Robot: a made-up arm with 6 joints. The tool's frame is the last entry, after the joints.
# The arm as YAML. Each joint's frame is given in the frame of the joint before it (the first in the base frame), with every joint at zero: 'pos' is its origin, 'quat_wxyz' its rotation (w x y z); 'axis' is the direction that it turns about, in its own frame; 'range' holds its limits. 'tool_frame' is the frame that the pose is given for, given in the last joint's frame.
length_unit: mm
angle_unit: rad
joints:
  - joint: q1
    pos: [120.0, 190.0, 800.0]
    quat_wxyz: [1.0, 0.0, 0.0, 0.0]
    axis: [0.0, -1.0, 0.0]
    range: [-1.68, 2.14]
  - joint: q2
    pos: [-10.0, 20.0, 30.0]
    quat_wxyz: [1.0, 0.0, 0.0, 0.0]
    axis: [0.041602, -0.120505, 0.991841]
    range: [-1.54, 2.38]
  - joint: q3
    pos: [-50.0, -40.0, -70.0]
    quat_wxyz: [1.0, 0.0, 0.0, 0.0]
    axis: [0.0, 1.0, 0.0]
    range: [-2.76, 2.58]
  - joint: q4
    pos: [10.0, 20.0, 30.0]
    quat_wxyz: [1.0, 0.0, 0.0, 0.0]
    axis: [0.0, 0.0, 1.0]
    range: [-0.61, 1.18]
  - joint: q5
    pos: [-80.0, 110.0, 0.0]
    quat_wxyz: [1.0, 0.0, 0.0, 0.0]
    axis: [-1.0, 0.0, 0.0]
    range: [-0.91, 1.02]
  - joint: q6
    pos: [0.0, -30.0, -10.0]
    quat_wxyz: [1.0, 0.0, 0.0, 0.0]
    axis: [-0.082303, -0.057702, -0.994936]
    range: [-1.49, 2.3]
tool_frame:
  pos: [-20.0, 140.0, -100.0]
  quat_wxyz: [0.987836, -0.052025, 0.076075, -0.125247]
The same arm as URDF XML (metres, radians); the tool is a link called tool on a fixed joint. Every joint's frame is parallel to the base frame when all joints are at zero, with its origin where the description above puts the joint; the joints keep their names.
<robot name="arm">
  <joint name="tool_fixed" type="fixed">
    <parent link="link6"/>
    <child link="tool"/>
    <origin xyz="-0.02 0.14 -0.1" rpy="-0.1233 0.1377 -0.2607"/>
  </joint>
  <joint name="q6" type="revolute">
    <parent link="link5"/>
    <child link="link6"/>
    <origin xyz="0 -0.03 -0.01"/>
    <axis xyz="-0.082303 -0.057702 -0.994936"/>
    <limit lower="-1.49" upper="2.3"/>
  </joint>
  <joint name="q5" type="revolute">
    <parent link="link4"/>
    <child link="link5"/>
    <origin xyz="-0.08 0.11 0"/>
    <axis xyz="-1 0 0"/>
    <limit lower="-0.91" upper="1.02"/>
  </joint>
  <joint name="q4" type="revolute">
    <parent link="link3"/>
    <child link="link4"/>
    <origin xyz="0.01 0.02 0.03"/>
    <axis xyz="0 0 1"/>
    <limit lower="-0.61" upper="1.18"/>
  </joint>
  <joint name="q3" type="revolute">
    <parent link="link2"/>
    <child link="link3"/>
    <origin xyz="-0.05 -0.04 -0.07"/>
    <axis xyz="0 1 0"/>
    <limit lower="-2.76" upper="2.58"/>
  </joint>
  <joint name="q2" type="revolute">
    <parent link="link1"/>
    <child link="link2"/>
    <origin xyz="-0.01 0.02 0.03"/>
    <axis xyz="0.041602 -0.120505 0.991841"/>
    <limit lower="-1.54" upper="2.38"/>
  </joint>
  <joint name="q1" type="revolute">
    <parent link="base"/>
    <child link="link1"/>
    <origin xyz="0.12 0.19 0.8"/>
    <axis xyz="0 -1 0"/>
    <limit lower="-1.68" upper="2.14"/>
  </joint>
  <link name="base"/>
  <link name="link1"/>
  <link name="link2"/>
  <link name="link3"/>
  <link name="link4"/>
  <link name="link5"/>
  <link name="link6"/>
  <link name="tool"/>
</robot>

